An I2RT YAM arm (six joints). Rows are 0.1 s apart.
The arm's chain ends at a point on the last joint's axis. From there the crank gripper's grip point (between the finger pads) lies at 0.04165 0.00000 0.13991 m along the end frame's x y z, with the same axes.
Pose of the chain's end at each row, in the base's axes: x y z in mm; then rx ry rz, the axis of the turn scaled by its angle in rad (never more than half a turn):
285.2, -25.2, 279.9, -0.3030, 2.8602, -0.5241
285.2, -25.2, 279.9, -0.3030, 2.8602, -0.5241
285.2, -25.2, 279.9, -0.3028, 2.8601, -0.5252
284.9, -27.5, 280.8, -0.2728, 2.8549, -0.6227
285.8, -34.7, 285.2, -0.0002, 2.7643, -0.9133
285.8, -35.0, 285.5, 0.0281, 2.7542, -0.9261
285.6, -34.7, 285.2, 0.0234, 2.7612, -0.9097
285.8, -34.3, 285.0, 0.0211, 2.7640, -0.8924
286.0, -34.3, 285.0, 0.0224, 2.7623, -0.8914
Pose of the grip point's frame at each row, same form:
280.2, -80.5, 144.9, -0.3030, 2.8602, -0.5241
280.2, -80.5, 144.9, -0.3030, 2.8602, -0.5241
280.2, -80.6, 144.9, -0.3028, 2.8601, -0.5252
278.3, -91.2, 149.6, -0.2728, 2.8549, -0.6227
275.6, -119.9, 167.1, -0.0002, 2.7643, -0.9133
275.4, -121.0, 168.0, 0.0281, 2.7542, -0.9261
275.2, -119.4, 166.7, 0.0234, 2.7612, -0.9097
276.0, -117.6, 165.6, 0.0211, 2.7640, -0.8924
276.4, -117.6, 165.5, 0.0224, 2.7623, -0.8914

